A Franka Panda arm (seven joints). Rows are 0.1 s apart.
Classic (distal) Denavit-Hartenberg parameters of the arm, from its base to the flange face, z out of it. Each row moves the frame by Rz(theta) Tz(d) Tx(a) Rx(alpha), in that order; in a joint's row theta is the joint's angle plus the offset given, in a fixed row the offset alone. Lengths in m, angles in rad.
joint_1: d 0.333  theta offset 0  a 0  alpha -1.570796
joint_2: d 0  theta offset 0  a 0  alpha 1.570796
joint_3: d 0.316  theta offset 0  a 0.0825  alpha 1.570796
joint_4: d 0  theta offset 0  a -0.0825  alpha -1.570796
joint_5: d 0.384  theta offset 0  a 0  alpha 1.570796
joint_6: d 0  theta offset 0  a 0.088  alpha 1.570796
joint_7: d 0.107  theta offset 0  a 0  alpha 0
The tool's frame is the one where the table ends.
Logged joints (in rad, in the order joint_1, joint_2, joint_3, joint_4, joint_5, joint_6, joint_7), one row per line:
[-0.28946, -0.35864, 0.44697, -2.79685, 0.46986, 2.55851, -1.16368]
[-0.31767, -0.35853, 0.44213, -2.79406, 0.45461, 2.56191, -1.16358]
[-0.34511, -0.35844, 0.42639, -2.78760, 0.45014, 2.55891, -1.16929]
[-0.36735, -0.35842, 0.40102, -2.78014, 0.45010, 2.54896, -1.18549]
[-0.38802, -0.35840, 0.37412, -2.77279, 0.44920, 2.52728, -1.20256]
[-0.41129, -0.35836, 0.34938, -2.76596, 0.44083, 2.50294, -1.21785]
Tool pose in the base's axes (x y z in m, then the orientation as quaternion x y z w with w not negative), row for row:
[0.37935, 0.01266, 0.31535, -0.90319, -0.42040, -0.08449, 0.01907]
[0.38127, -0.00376, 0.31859, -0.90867, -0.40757, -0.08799, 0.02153]
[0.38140, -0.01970, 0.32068, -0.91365, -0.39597, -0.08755, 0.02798]
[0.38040, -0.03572, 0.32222, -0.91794, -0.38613, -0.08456, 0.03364]
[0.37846, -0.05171, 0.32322, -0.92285, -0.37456, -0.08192, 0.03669]
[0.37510, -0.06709, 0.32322, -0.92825, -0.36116, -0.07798, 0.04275]
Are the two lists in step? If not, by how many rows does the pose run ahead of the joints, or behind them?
The pose runs 2 rows ahead of the joints: the pose in row i belongs to the joints in row i + 2.
